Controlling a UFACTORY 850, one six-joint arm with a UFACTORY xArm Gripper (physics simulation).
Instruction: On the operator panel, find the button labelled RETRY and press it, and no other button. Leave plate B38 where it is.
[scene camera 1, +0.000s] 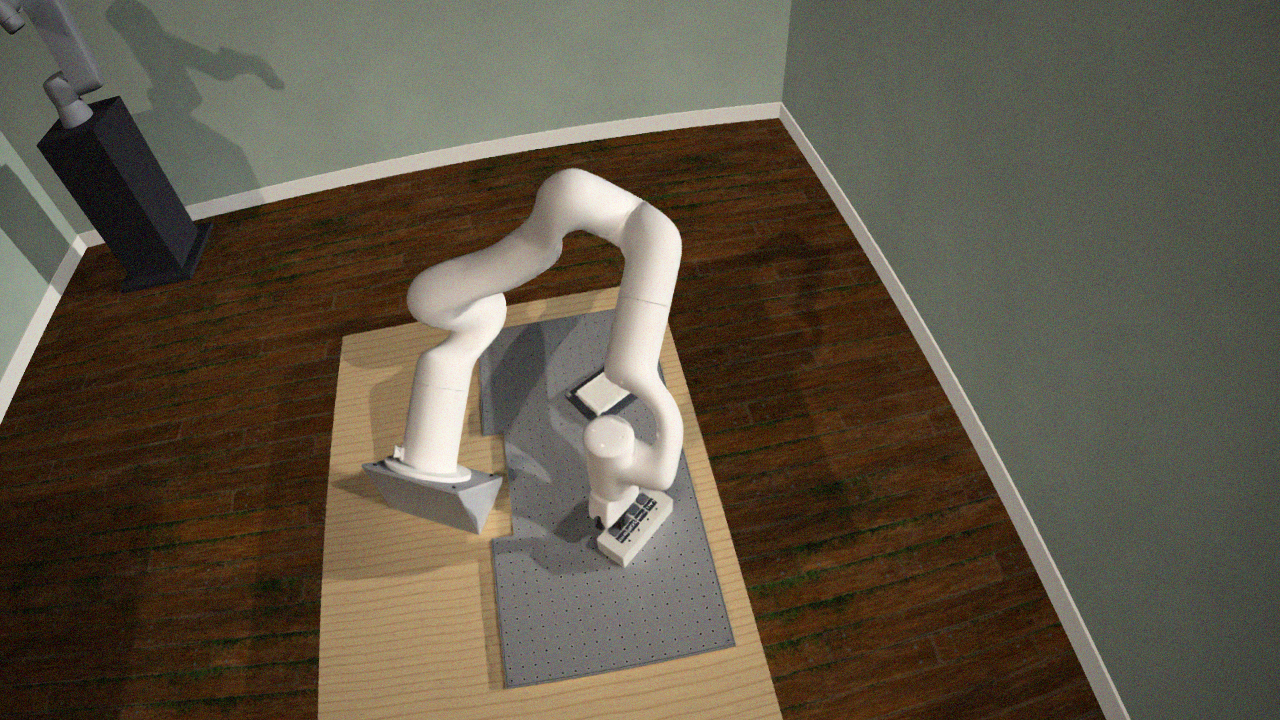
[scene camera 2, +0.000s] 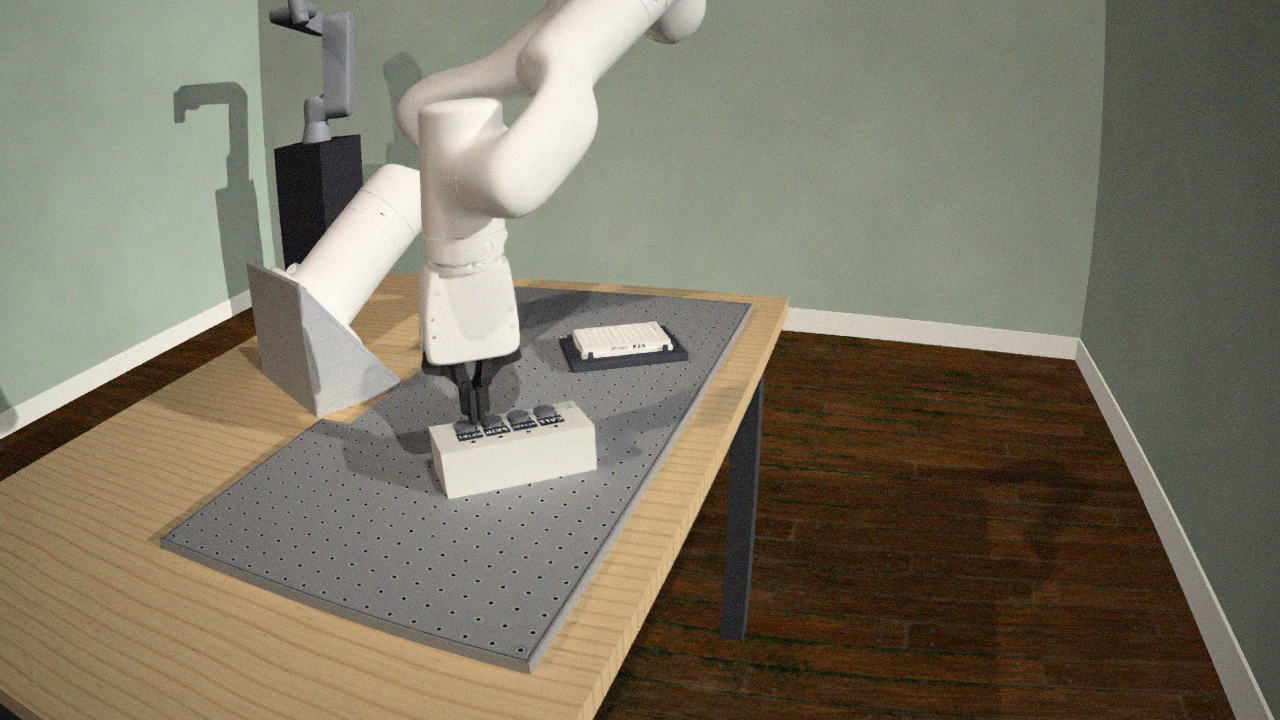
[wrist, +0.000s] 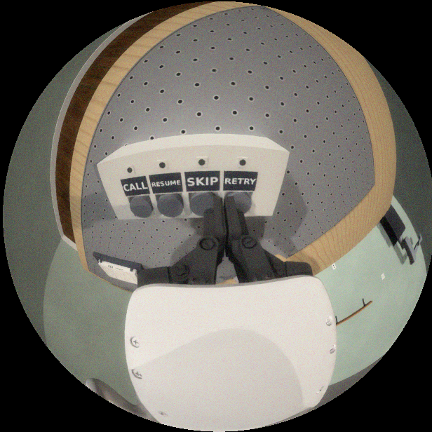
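The cream operator panel (scene camera 1: 617, 553) (scene camera 2: 519, 461) (wrist: 271, 175) has a row of round grey buttons. In the wrist view their labels read CALL, RESUME, SKIP and RETRY, left to right. The RETRY button (wrist: 243, 201) is at the right end, beside the SKIP button (wrist: 201, 203). My gripper (scene camera 2: 477, 421) (wrist: 221, 209) is shut and empty, pointing down at the panel. Its fingertips overlap the facing sides of SKIP and RETRY in the wrist view; whether they touch either button I cannot tell. A white plate (scene camera 1: 600, 394) (scene camera 2: 622, 339) (wrist: 118, 271) lies in a dark holder; its lettering is unclear.
The panel and the dark holder (scene camera 2: 626, 360) stand on a grey perforated board (scene camera 1: 608, 617) (scene camera 2: 402, 555) on the wooden table (scene camera 1: 393, 626) (scene camera 2: 98, 555). The arm's wedge-shaped base (scene camera 1: 438, 501) (scene camera 2: 313, 358) is on the table. Another arm stands on a black pedestal (scene camera 1: 125, 197) by the wall.
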